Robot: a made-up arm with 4 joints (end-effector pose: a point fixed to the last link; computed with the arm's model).
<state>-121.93 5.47 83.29 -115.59</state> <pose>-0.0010 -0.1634 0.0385 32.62 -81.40 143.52</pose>
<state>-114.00 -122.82 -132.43 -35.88</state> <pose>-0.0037 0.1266 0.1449 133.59 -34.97 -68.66</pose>
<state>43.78 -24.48 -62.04 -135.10</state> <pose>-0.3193 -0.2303 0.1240 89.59 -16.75 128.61</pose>
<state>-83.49 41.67 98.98 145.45</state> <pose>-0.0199 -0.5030 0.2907 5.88 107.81 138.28</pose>
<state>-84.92 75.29 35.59 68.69</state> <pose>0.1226 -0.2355 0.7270 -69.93 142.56 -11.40</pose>
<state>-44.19 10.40 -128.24 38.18</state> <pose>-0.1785 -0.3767 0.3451 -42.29 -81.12 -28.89</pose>
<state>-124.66 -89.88 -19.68 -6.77</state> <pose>-0.0076 0.0438 0.0132 101.43 83.46 26.61</pose>
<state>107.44 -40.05 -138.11 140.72</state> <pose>0.1929 -0.3829 0.1912 -87.02 98.47 108.12</pose>
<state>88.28 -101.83 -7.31 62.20</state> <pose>-0.1766 0.1283 0.4447 -109.99 -119.22 44.70</pose>
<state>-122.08 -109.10 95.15 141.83</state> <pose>-0.0273 0.4745 0.1040 39.71 -95.33 130.43</pose>
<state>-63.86 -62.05 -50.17 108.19</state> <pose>0.2598 -0.3216 0.1313 -52.59 -20.21 29.85</pose>
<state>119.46 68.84 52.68 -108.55</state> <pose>-0.0563 -0.2510 -0.0882 -154.49 51.56 -60.15</pose>
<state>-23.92 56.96 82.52 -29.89</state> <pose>-0.2457 -0.1993 0.3408 51.21 81.23 -82.70</pose>
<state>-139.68 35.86 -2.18 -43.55</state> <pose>0.2520 -0.1798 0.2361 -20.36 112.48 -60.43</pose>
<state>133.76 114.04 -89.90 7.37</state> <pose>0.2753 0.1416 -0.1839 -52.67 73.47 130.85</pose>
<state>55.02 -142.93 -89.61 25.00</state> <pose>0.0072 0.2932 0.2748 41.73 -80.69 134.29</pose>
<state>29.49 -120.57 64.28 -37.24</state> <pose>-0.0524 0.2058 0.2279 -58.53 42.94 67.04</pose>
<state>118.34 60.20 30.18 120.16</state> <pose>-0.0598 -0.3601 -0.3242 -37.61 -23.01 -74.42</pose>
